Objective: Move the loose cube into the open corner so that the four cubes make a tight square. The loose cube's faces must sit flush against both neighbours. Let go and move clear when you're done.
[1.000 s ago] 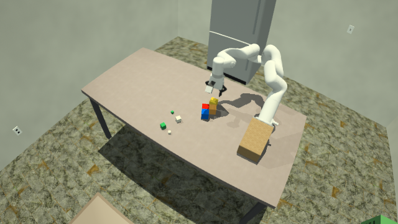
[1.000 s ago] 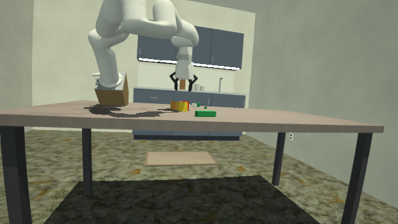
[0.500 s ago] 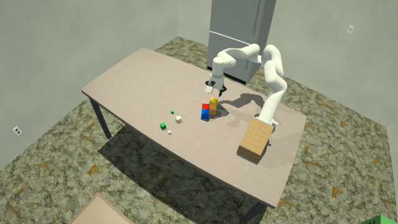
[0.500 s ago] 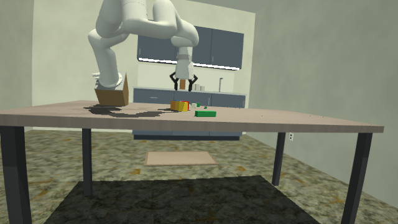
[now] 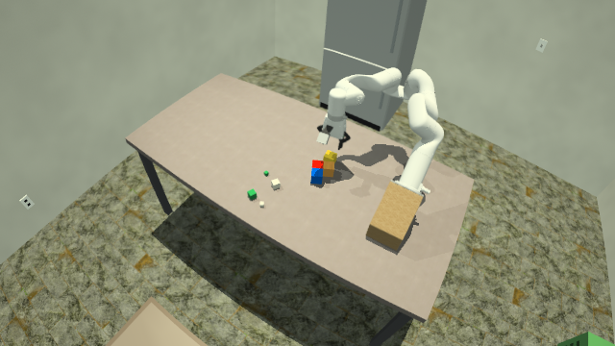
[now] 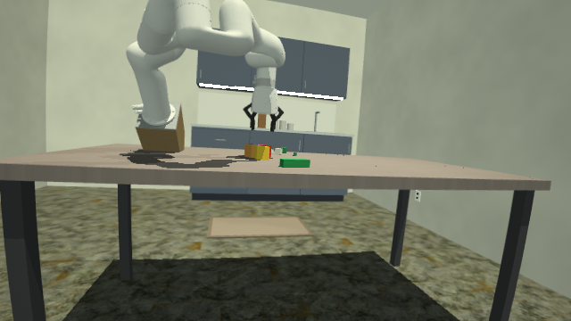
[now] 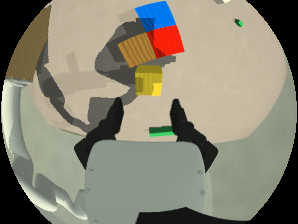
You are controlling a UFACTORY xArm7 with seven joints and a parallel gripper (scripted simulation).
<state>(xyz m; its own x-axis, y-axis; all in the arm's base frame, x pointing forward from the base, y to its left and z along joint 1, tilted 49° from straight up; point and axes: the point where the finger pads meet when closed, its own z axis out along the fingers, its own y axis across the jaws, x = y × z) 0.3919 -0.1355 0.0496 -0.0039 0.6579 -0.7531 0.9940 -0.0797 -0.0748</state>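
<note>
The yellow cube is 100 mm below my hand. From my hand the other things lie so: red cube: 100 mm below, 90 mm to the left, 30 mm ahead; blue cube: 130 mm to the left, 100 mm below, 10 mm ahead; orange cube: 100 mm below, 70 mm to the left, 20 mm behind.
</note>
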